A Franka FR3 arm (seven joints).
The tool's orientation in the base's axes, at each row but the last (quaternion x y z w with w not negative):
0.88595, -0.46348, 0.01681, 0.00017
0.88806, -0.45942, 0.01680, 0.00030
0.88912, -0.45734, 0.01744, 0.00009
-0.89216, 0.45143, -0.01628, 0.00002
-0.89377, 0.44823, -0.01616, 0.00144
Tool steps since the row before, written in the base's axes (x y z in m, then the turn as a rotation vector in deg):
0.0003, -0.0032, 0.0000, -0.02, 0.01, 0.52
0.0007, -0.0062, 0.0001, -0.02, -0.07, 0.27
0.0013, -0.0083, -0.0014, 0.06, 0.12, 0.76
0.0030, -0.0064, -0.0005, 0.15, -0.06, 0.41
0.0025, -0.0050, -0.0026, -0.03, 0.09, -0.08
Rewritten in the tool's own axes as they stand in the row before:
0.0028, 0.0016, 0.0001, 0.00, 0.00, -0.52
0.0055, 0.0030, 0.0000, 0.05, 0.05, -0.27
0.0075, 0.0038, 0.0016, -0.04, -0.13, -0.76
0.0069, 0.0014, 0.0007, 0.15, -0.09, -0.40
0.0054, 0.0010, 0.0027, -0.09, -0.03, 0.08

